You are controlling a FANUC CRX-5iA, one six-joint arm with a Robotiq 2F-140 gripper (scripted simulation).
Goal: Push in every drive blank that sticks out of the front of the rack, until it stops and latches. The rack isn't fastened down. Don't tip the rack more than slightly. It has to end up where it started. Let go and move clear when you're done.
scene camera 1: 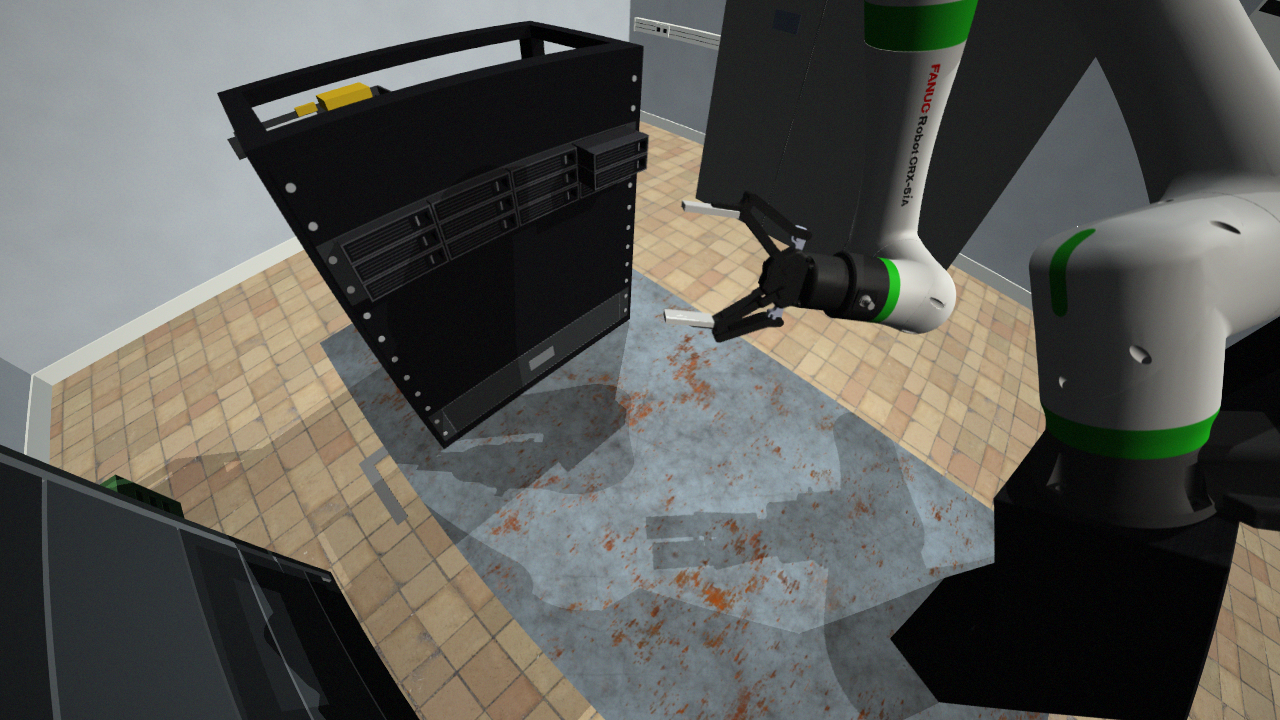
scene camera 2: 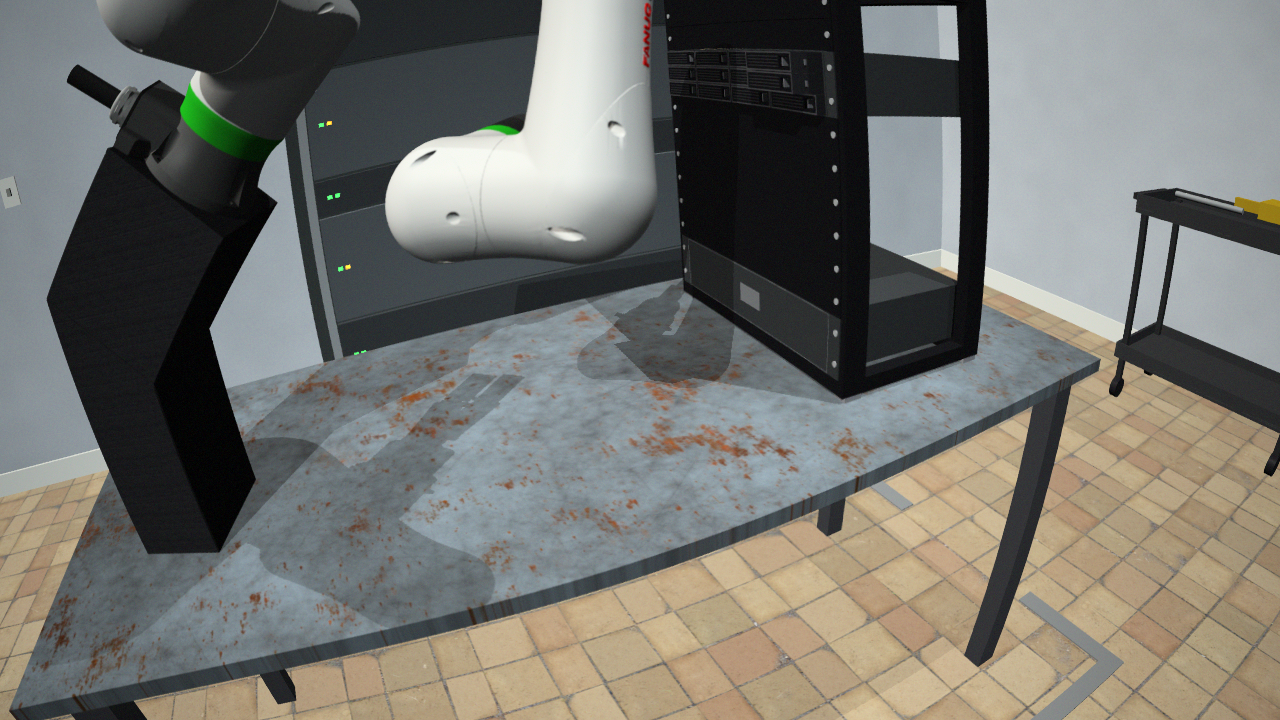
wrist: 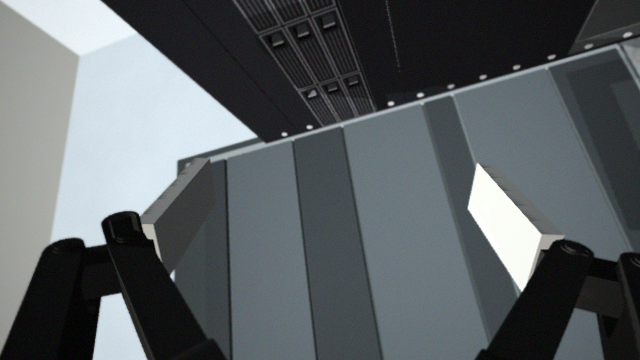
Labels:
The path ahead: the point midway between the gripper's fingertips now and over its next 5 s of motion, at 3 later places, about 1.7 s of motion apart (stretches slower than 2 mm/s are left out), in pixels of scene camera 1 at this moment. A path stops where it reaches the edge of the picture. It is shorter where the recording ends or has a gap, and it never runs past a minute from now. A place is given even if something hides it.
My gripper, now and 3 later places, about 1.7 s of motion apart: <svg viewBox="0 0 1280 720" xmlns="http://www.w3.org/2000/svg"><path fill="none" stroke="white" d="M673 264L650 213L660 239L582 224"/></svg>

